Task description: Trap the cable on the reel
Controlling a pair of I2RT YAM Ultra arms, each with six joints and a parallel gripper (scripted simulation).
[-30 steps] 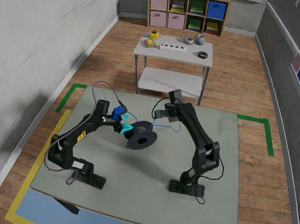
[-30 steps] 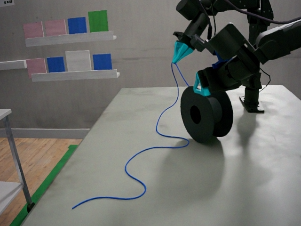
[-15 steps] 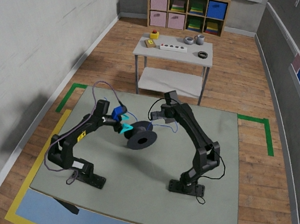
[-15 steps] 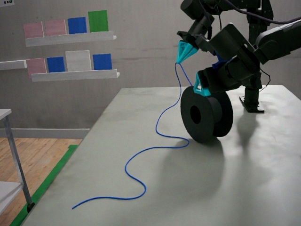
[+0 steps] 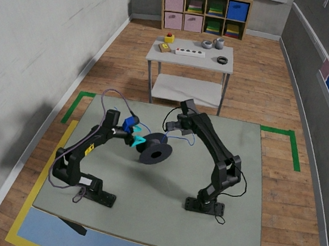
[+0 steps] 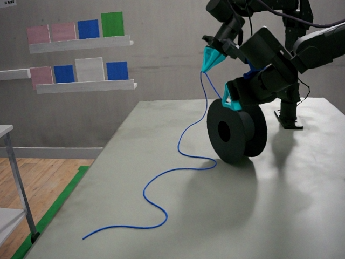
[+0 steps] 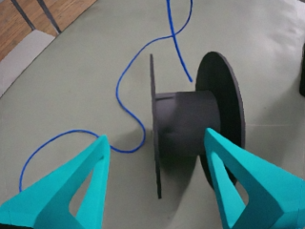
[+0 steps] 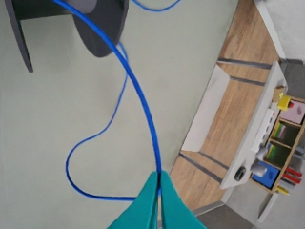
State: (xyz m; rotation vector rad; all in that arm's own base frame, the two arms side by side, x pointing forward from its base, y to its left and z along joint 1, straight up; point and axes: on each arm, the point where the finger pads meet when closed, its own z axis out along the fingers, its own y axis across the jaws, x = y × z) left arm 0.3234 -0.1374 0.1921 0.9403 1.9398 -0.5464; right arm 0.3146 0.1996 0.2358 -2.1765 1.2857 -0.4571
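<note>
The dark reel lies 14 cm to the left of my right hand, 14 cm below it and 7 cm behind it.
The dark reel lies 10 mm behind my left hand, 60 mm to the right of it and 100 mm below it.
</note>
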